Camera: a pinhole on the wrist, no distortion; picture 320 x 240 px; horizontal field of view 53.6 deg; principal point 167.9 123.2 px. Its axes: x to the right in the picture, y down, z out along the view. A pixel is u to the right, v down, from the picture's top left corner.
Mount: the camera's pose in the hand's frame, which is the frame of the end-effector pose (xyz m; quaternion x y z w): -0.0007 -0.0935 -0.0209 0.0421 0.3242 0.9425 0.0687
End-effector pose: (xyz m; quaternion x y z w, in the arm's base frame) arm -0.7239 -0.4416 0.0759 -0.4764 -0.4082 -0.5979 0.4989
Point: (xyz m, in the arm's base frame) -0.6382 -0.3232 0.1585
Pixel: 139 87
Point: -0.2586 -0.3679 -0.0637
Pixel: outside the picture
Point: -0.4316 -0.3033 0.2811
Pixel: 101 16
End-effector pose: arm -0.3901 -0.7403 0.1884 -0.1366 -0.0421 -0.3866 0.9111
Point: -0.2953 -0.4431 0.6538
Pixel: 229 202
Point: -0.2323 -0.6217 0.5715
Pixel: 134 187
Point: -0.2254 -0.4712 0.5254
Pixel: 212 133
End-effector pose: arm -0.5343 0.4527 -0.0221 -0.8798 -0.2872 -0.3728 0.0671
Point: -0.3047 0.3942 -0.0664
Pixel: 145 13
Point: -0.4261 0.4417 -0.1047
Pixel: 215 73
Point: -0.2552 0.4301 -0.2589
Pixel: 219 146
